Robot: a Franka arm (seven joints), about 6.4 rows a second.
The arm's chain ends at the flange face. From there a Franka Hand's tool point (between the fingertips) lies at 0.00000 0.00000 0.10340 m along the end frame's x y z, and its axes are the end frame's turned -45 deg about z.
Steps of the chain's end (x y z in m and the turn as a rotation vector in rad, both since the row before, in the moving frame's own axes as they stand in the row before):
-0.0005, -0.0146, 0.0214, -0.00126, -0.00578, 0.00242
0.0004, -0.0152, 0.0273, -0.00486, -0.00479, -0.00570
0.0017, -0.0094, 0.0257, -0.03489, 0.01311, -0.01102
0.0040, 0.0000, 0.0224, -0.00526, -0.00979, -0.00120
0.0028, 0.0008, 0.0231, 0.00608, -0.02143, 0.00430
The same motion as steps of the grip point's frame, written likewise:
0.0095, -0.0110, 0.0214, 0.00320, -0.00498, 0.00242
0.0103, -0.0105, 0.0273, -0.00005, -0.00682, -0.00570
0.0063, -0.0019, 0.0256, -0.03394, -0.01540, -0.01102
0.0017, 0.0025, 0.0224, 0.00320, -0.01064, -0.00120
0.0003, 0.0005, 0.0231, 0.01945, -0.01085, 0.00430

